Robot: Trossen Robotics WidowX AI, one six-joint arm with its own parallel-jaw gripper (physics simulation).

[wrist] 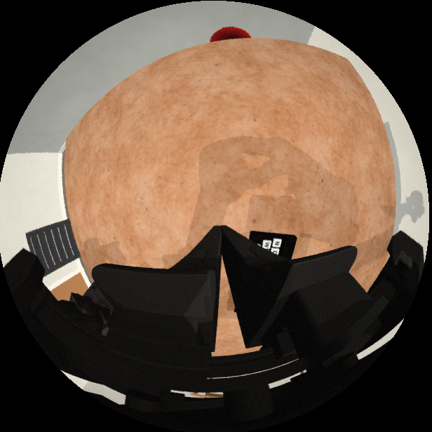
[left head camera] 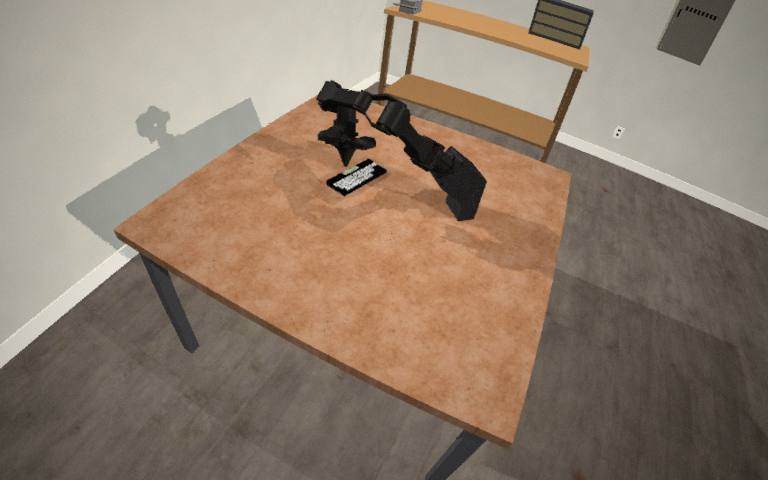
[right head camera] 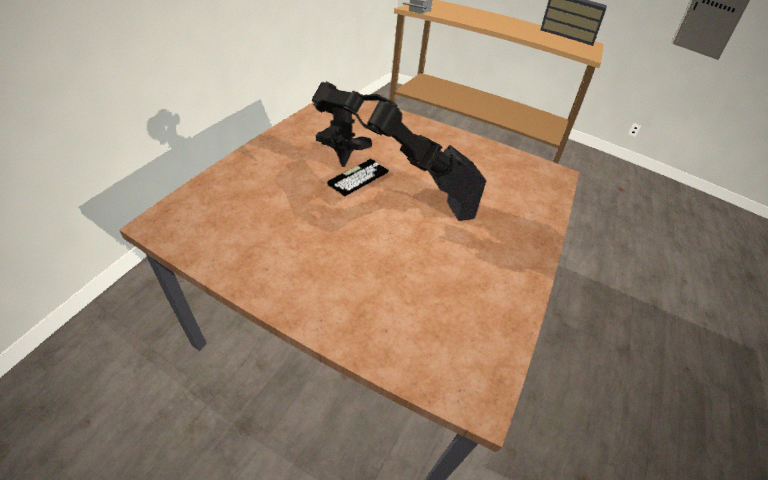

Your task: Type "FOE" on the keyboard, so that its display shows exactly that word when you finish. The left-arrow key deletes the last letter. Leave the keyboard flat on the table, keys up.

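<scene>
A small black keyboard (left head camera: 356, 177) (right head camera: 357, 177) with white keys lies flat on the table, keys up. Its pale green display (left head camera: 351, 170) (right head camera: 351, 170) sits along its far long edge; any letters on it are too small to read. In the wrist view one end of the keyboard (wrist: 286, 241) shows beyond the right finger, with a few keys, and the rest is hidden behind the fingers. My gripper (left head camera: 346, 164) (right head camera: 343, 164) (wrist: 219, 231) is shut and empty. It points down, with its tips above the table near the display side of the keyboard.
The arm's base (left head camera: 463, 183) (right head camera: 462, 183) stands on the wooden table (left head camera: 339, 271) (right head camera: 339, 271) (wrist: 150, 150), right of the keyboard. A wooden shelf unit (left head camera: 492, 33) (right head camera: 504, 32) stands behind the table. A red round object (wrist: 230, 34) shows beyond the table edge in the wrist view.
</scene>
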